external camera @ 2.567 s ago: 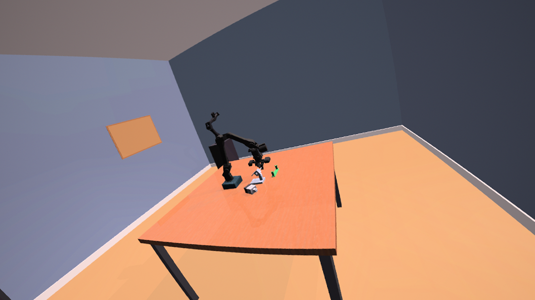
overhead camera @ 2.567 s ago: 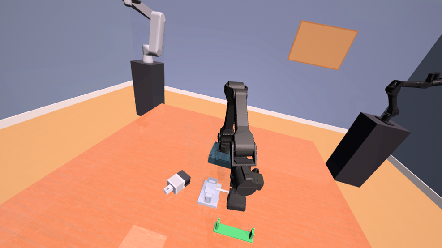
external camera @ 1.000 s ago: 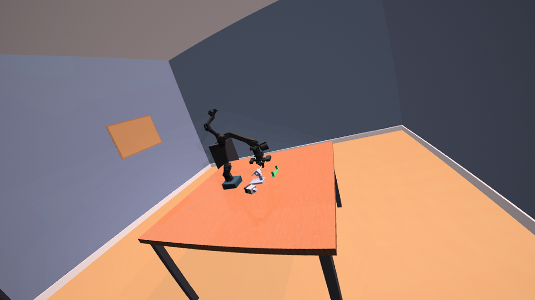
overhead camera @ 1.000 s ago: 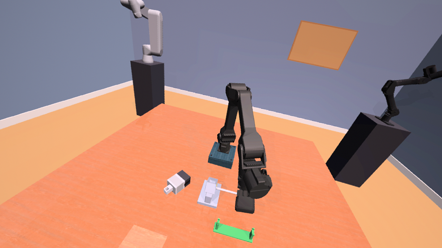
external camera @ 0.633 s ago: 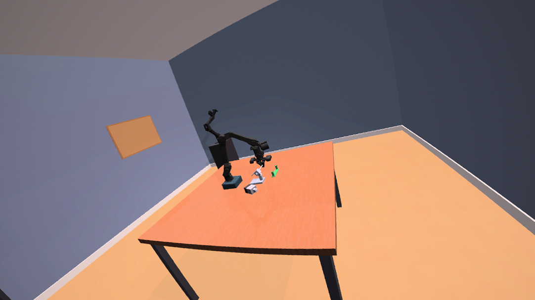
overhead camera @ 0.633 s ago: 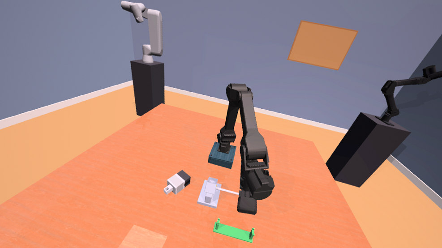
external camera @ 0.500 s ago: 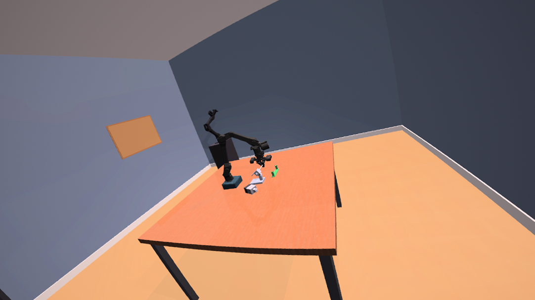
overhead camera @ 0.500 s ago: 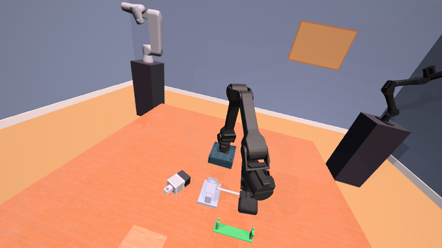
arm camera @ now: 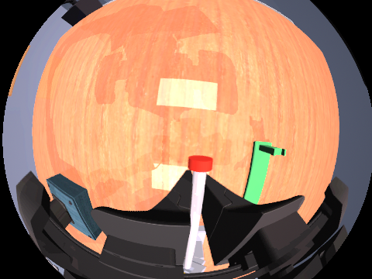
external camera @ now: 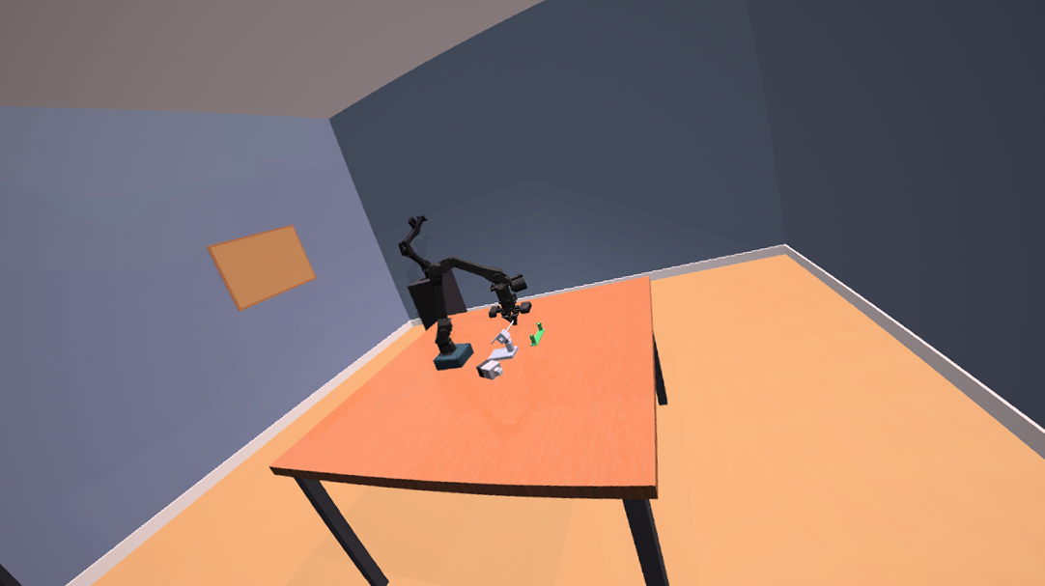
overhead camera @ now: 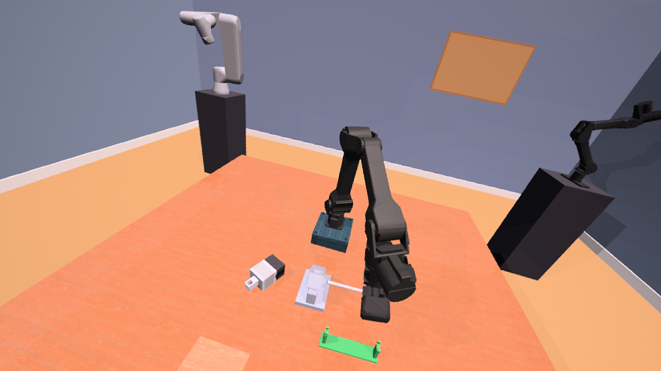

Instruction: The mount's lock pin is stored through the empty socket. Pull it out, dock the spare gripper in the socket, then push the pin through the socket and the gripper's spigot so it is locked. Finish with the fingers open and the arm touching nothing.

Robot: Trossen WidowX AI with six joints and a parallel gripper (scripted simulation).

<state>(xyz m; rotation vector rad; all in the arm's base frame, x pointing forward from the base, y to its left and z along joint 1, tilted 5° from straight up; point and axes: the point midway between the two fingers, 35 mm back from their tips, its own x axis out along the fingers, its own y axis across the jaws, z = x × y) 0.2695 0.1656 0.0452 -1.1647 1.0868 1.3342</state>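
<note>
The green stand is 100 mm ahead of my gripper tip, 40 mm below it and 30 mm to the right of it. Round my gripper tip: mount: 160 mm to the right, 10 mm below; spare gripper: 310 mm to the right, 40 mm below, 10 mm ahead.
</note>
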